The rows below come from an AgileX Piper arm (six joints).
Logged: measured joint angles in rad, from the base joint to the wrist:
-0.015, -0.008, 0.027, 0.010, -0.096, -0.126
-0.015, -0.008, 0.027, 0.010, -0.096, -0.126
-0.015, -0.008, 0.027, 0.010, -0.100, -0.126
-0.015, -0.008, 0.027, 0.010, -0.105, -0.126
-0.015, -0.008, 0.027, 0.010, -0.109, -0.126
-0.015, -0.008, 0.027, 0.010, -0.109, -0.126
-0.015, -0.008, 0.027, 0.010, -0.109, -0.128
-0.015, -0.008, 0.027, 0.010, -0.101, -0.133
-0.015, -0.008, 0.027, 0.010, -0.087, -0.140
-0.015, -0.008, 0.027, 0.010, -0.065, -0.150
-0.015, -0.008, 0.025, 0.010, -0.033, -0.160
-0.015, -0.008, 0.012, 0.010, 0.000, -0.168
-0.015, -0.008, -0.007, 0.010, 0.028, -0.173
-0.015, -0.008, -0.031, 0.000, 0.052, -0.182
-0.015, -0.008, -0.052, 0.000, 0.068, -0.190
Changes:
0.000, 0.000, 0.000, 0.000, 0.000, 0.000
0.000, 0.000, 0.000, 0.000, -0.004, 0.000
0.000, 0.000, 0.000, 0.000, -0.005, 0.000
0.000, 0.000, 0.000, 0.000, -0.004, 0.000
0.000, 0.000, 0.000, 0.000, 0.000, 0.000
0.000, 0.000, 0.000, 0.000, 0.000, -0.002
0.000, 0.000, 0.000, 0.000, 0.008, -0.005
0.000, 0.000, 0.000, 0.000, 0.014, -0.007
0.000, 0.000, 0.000, 0.000, 0.022, -0.010
0.000, 0.000, -0.002, 0.000, 0.032, -0.010
0.000, 0.000, -0.013, 0.000, 0.033, -0.008
0.000, 0.000, -0.019, 0.000, 0.028, -0.005
0.000, 0.000, -0.024, -0.010, 0.024, -0.009
0.000, 0.000, -0.021, 0.000, 0.016, -0.008

